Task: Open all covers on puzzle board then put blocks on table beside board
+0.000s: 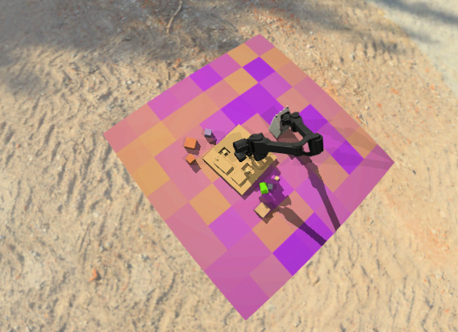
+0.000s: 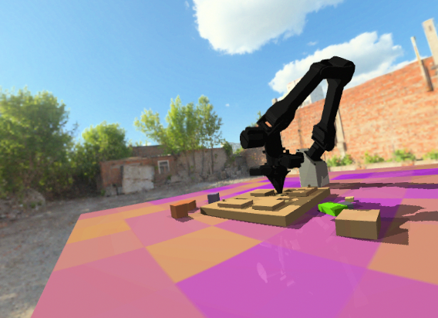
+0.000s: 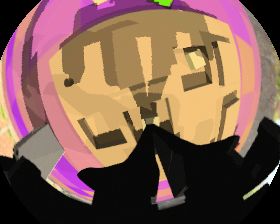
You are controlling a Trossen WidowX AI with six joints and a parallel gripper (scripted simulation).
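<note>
Now: the tan puzzle board 60 mm ahead of my gripper tip and 10 mm to the left of it. Round my gripper tip: green block (50 mm ahead, 200 mm to the left, 20 mm below); then greyish-purple block (120 mm ahead, 230 mm to the right, 10 mm below); then tan block (130 mm ahead, 290 mm to the left, 10 mm below).
</note>
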